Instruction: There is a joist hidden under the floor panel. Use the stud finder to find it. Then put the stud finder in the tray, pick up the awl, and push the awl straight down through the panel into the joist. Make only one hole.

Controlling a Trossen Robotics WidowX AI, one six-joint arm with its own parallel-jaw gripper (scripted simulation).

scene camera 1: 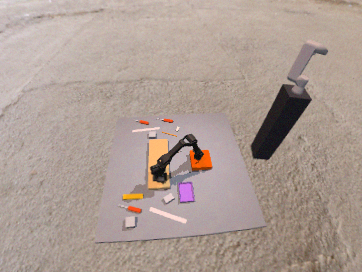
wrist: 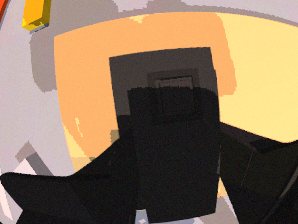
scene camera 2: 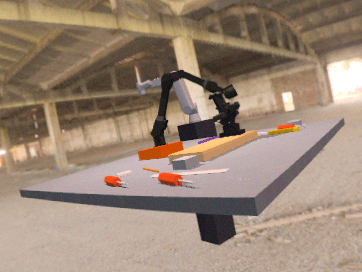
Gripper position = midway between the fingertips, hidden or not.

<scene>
In view: my gripper (wrist: 170, 127) and a stud finder (wrist: 170, 96).
</scene>
